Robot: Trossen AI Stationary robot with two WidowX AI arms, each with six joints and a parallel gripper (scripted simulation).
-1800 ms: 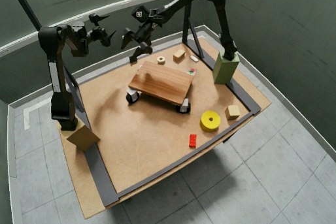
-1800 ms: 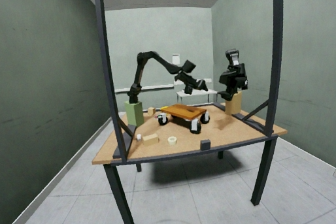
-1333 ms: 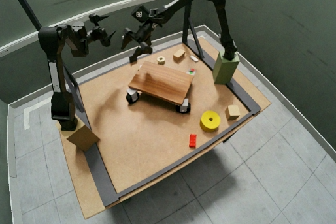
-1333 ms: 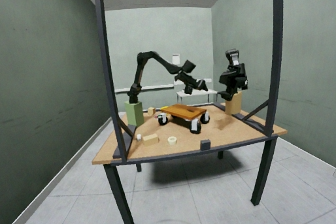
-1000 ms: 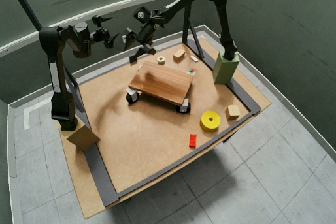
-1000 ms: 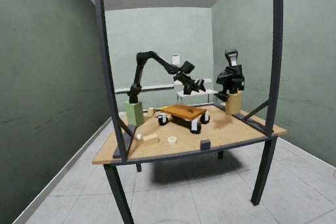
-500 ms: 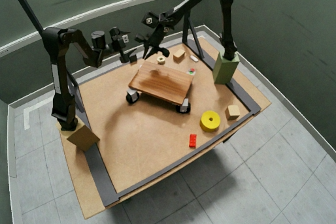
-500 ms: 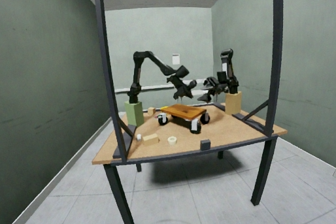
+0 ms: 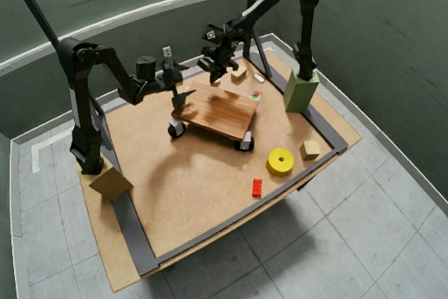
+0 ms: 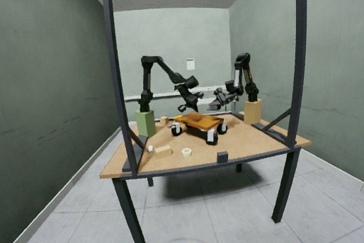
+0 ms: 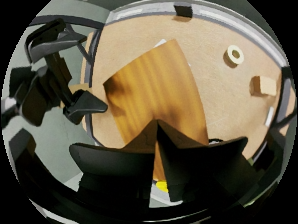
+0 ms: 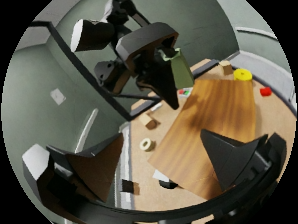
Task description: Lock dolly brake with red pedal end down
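Right now my left hand is 6 cm short of the caster brake pedal, 17 cm to the right of it and 14 cm above it. Round my left hand: yellow ring: 36 cm ahead, 10 cm to the left, 20 cm below; then white capsule: 9 cm behind, 31 cm to the left, 22 cm below; then cream ring: 17 cm behind, 9 cm to the left, 21 cm below.
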